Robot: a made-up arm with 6 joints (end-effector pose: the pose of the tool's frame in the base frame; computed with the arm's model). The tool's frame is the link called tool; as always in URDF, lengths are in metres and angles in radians.
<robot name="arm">
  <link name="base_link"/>
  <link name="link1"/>
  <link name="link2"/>
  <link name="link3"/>
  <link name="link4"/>
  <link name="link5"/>
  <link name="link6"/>
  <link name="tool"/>
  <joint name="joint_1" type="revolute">
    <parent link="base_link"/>
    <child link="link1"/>
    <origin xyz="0 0 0.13"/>
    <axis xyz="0 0 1"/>
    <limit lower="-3.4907" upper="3.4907" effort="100" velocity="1.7"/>
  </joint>
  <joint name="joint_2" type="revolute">
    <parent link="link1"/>
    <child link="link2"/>
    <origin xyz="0 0 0"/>
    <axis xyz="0 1 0"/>
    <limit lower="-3.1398" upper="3.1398" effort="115" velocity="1.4"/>
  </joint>
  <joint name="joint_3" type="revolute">
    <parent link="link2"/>
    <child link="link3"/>
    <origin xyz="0 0 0.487"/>
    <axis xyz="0 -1 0"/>
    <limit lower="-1.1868" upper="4.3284" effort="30" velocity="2.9"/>
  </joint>
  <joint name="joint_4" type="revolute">
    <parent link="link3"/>
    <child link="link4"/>
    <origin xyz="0 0 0"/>
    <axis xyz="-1 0 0"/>
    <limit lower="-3.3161" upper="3.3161" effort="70" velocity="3.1"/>
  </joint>
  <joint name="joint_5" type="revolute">
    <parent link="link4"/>
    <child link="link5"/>
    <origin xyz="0.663 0 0"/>
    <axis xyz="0 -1 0"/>
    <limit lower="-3.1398" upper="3.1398" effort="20" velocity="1.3"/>
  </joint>
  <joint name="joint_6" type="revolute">
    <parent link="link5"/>
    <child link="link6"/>
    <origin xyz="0 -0.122 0"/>
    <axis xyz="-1 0 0"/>
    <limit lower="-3.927" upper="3.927" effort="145" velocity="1"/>
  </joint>
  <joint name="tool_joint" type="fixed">
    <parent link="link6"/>
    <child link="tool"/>
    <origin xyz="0 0 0"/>
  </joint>
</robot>
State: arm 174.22 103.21 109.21 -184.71 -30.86 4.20
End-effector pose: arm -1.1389 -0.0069 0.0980 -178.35 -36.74 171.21
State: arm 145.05 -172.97 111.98 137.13 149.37 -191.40
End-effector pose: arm -0.2083 0.0365 -0.9725 176.40 -47.31 -65.69
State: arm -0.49 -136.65 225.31 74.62 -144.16 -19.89
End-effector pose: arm 0.3240 -0.0351 -0.0839 -81.54 10.54 -145.44
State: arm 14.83 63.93 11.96 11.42 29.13 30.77
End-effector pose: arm 0.8667 0.1058 -0.1633 -38.40 23.21 20.85
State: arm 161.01 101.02 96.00 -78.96 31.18 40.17
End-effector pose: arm -1.0590 0.3891 -0.1404 37.79 -1.37 130.46
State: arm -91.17 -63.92 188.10 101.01 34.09 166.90
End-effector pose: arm 0.0341 0.5276 -0.3235 -139.40 49.00 31.84
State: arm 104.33 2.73 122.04 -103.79 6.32 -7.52
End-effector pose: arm 0.0208 -0.1991 1.2526 -80.07 -61.59 -62.69
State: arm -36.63 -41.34 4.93 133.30 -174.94 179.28
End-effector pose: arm 0.1081 0.0239 1.0361 137.53 42.69 148.38
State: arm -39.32 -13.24 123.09 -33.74 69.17 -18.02
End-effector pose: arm -0.4854 0.2664 1.1109 -136.92 18.46 173.86
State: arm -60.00 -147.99 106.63 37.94 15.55 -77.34
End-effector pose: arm -0.2642 0.2651 -0.9421 148.08 80.05 47.40
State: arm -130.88 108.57 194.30 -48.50 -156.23 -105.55
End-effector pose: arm -0.4552 -0.4024 0.6293 114.43 68.83 -74.17
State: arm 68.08 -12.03 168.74 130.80 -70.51 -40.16
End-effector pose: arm -0.3589 -0.6783 0.5050 114.98 38.35 -46.43
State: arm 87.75 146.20 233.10 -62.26 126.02 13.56
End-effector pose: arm 0.0730 0.4120 0.3815 163.11 34.53 -31.91
